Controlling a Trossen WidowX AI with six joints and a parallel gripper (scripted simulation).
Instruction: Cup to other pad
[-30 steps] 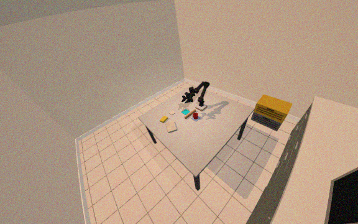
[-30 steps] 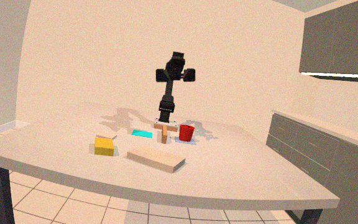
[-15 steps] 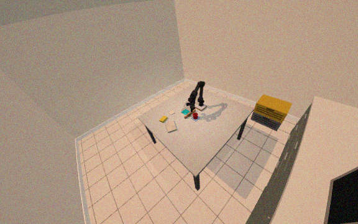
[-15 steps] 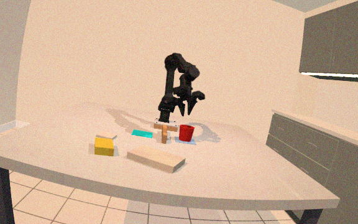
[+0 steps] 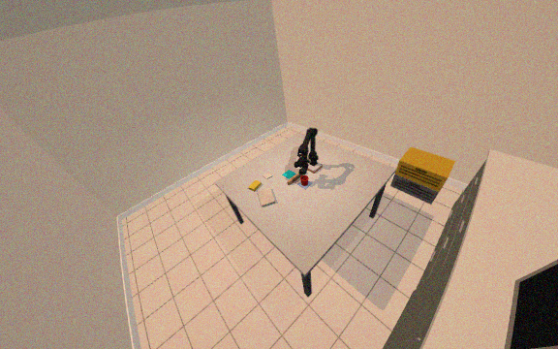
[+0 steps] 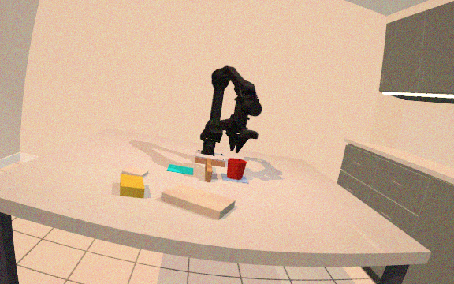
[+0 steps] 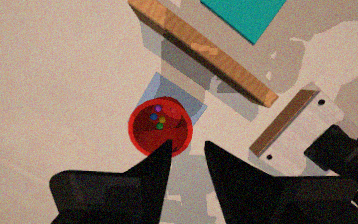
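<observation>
Now: gripper tip 30 mm short of the red cup, 10 mm to the right of it and 60 mm above it. Round my gripper tip: cyan pad (30 mm ahead, 200 mm to the right, 110 mm below); wooden t-shaped bar (30 mm ahead, 90 mm to the right, 90 mm below); blue-grey pad (20 mm ahead, 20 mm to the left, 110 mm below).
</observation>
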